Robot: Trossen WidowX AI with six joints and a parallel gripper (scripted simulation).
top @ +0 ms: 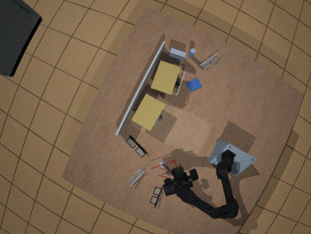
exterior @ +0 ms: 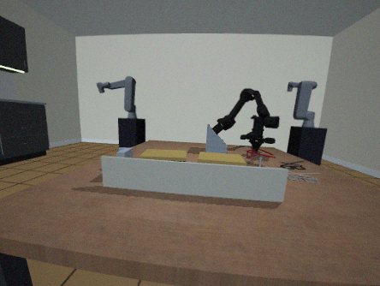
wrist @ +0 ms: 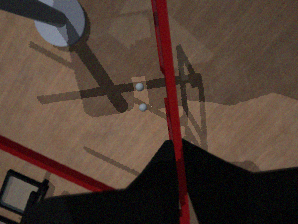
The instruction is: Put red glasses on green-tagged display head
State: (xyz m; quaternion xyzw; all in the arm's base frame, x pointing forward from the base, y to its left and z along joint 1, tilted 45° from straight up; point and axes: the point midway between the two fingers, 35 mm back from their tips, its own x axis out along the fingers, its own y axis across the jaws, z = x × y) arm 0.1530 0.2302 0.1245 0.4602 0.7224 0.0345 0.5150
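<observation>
The small post lies 120 mm ahead of my gripper tip and 40 mm below it. Round my gripper tip: grey box (600 mm to the right, 380 mm ahead, 10 mm below); long white panel (460 mm ahead, 320 mm to the right, 10 mm below); blue square (510 mm to the right, 200 mm ahead, 60 mm below).
</observation>
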